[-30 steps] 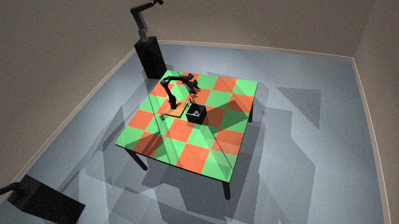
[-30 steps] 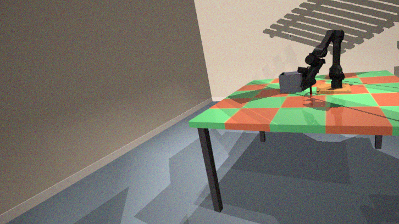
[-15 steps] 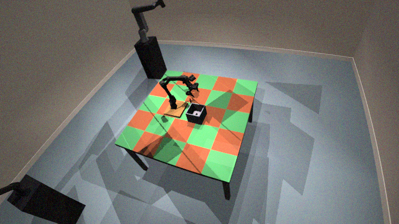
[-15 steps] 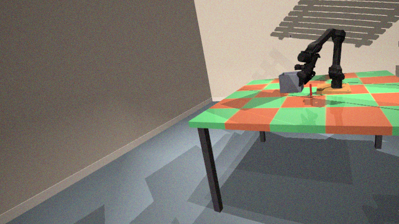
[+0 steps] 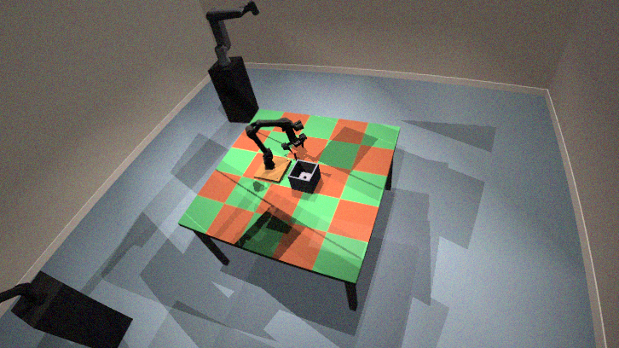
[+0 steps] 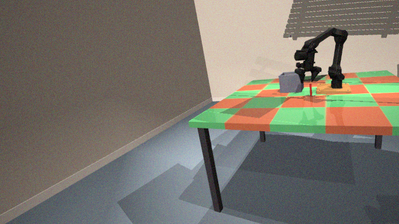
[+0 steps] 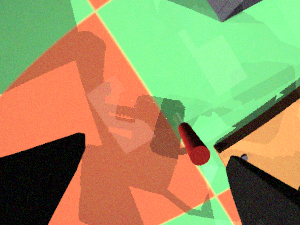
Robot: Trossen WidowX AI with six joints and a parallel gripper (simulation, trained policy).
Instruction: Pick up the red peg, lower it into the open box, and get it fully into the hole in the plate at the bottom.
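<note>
My gripper tip is 6 cm above the red peg, 2 cm to the left of it and 2 cm past it. Round my gripper tip: light grey plate 21 cm to the right, 11 cm ahead, 5 cm below.
</note>
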